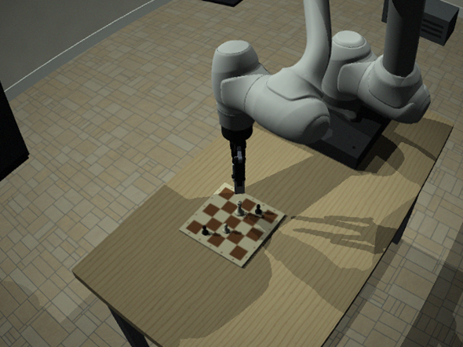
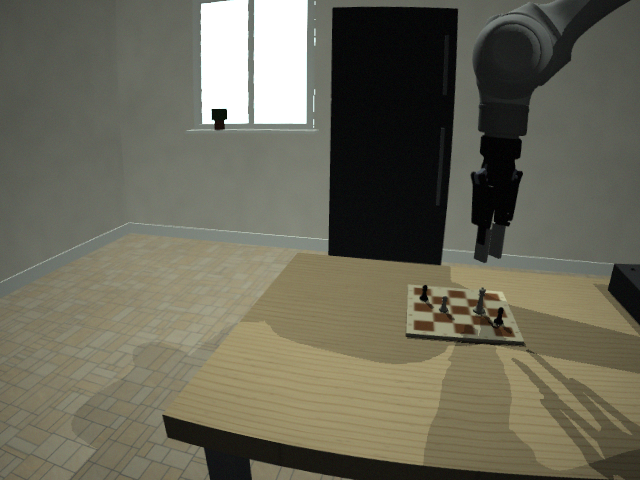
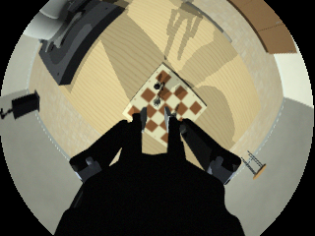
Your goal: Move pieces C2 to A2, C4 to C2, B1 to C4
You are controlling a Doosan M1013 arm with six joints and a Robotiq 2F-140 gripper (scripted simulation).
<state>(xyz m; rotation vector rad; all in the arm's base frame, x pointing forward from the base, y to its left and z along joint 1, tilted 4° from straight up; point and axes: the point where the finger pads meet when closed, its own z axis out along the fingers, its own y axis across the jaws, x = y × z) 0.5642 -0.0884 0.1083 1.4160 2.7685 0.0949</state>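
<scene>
The tall white piece lies 120 mm below my hand. Also, from my hand: small white piece (80 mm ahead, 130 mm below); then small chessboard (40 mm ahead, 150 mm below).
</scene>
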